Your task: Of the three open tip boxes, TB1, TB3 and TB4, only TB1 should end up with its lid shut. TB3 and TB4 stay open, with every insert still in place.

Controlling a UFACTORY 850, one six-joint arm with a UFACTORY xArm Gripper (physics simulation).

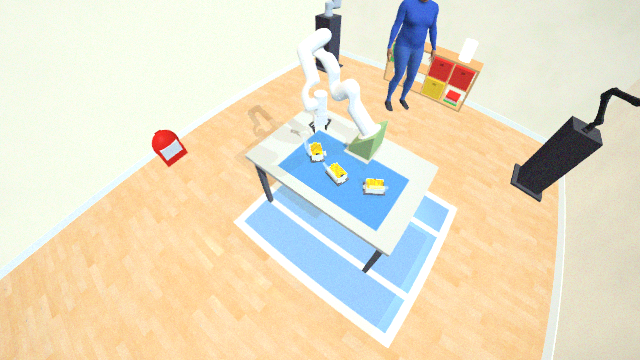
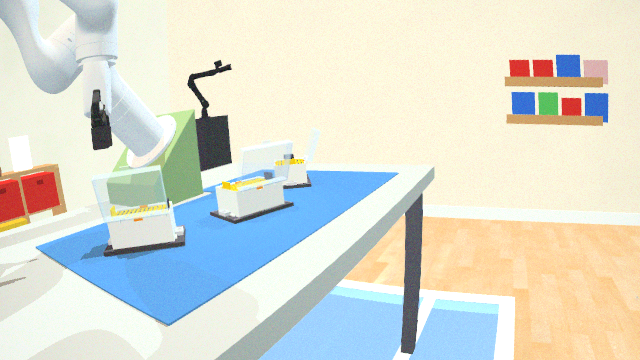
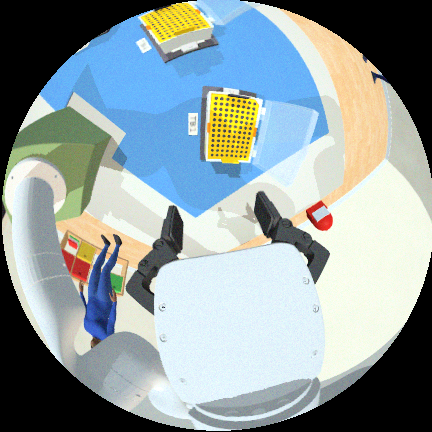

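TB1, a white tip box [image 1: 316,156] [image 2: 142,233] [image 3: 204,131] with a yellow insert [image 3: 231,127], stands on the blue mat beside its label [image 3: 193,124]. Its clear lid [image 2: 129,190] [image 3: 290,134] stands open. TB4 [image 1: 337,173] [image 2: 252,201] [image 3: 187,41] is the middle box, open, with its yellow insert [image 3: 175,22] inside. TB3 [image 1: 374,189] [image 2: 296,176] is farthest from TB1, open, with yellow showing inside; its label is unreadable. My gripper [image 1: 320,128] [image 2: 101,137] [image 3: 217,206] is open and empty, above the table end near TB1, apart from the boxes.
The arm's green wedge base [image 1: 371,144] [image 2: 186,160] [image 3: 97,175] stands beside the blue mat [image 1: 345,204] [image 2: 210,260] [image 3: 150,85]. The clear lid of TB4 [image 2: 265,154] stands raised between TB4 and TB3. A person in blue [image 1: 415,30] [image 3: 100,305] stands behind the table.
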